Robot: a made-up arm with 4 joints.
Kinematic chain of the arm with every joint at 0, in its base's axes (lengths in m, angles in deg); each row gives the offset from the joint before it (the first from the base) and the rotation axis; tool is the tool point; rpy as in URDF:
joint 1: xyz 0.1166 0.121 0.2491 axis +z
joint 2: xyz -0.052 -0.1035 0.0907 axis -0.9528 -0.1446 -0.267
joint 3: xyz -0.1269 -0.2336 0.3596 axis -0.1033 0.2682 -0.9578
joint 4: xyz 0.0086 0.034 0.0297 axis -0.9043 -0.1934 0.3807
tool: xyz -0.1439 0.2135 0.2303 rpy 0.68 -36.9 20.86
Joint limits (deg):
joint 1: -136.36..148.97
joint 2: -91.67..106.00
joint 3: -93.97..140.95
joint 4: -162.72..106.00
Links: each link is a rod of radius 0.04 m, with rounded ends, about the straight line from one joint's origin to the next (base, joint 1, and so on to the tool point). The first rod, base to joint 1, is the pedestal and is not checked.
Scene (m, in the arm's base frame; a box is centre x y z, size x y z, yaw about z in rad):
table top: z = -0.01
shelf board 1: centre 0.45 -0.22 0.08 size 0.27 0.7 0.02 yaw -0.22
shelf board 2: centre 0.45 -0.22 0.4 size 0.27 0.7 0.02 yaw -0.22
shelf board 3: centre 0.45 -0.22 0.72 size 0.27 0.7 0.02 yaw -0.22
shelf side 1: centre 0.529 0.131 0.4 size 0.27 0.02 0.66 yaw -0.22
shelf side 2: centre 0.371 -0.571 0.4 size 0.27 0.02 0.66 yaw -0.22
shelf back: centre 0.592 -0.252 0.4 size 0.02 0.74 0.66 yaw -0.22
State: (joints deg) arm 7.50 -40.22 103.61 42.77
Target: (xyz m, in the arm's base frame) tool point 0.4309 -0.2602 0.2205
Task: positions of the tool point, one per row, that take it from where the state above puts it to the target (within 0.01 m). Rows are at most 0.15 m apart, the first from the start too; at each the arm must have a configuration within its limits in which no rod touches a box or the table.
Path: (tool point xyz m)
1: 0.2856 -0.1520 0.5448
2: 0.2042 -0.1310 0.5459
3: 0.2174 -0.1871 0.4474
4: 0.2121 -0.2149 0.3352
5: 0.1970 -0.2079 0.2205
6: 0.2696 -0.2336 0.2111
7: 0.3479 -0.2521 0.2106
8: 0.4309 -0.2602 0.2205

